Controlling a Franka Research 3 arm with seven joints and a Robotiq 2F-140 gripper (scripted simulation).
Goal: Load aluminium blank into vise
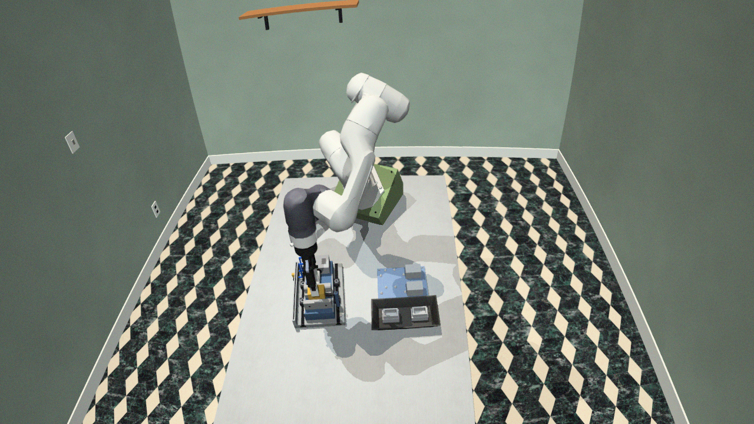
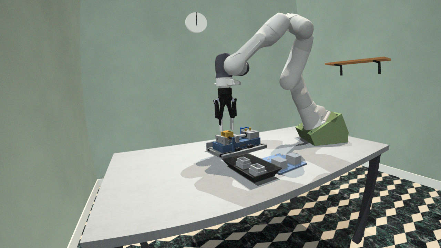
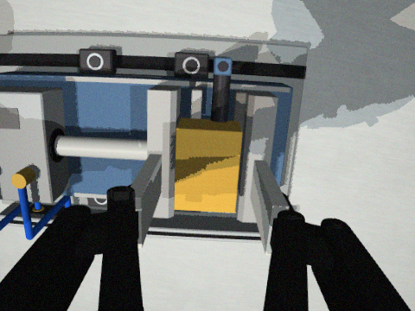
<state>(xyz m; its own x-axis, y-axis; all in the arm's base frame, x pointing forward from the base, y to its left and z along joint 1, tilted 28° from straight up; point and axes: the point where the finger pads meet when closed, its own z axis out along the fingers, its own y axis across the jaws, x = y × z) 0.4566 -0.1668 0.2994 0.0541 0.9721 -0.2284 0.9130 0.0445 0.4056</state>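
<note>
The brass blank lies 6 cm below my hand. From my hand the other things lie so: hose block 16 cm behind, 1 cm to the left, 8 cm below; then white rod 8 cm behind, 1 cm to the left, 8 cm below; then vise 6 cm behind, 11 cm below.
</note>
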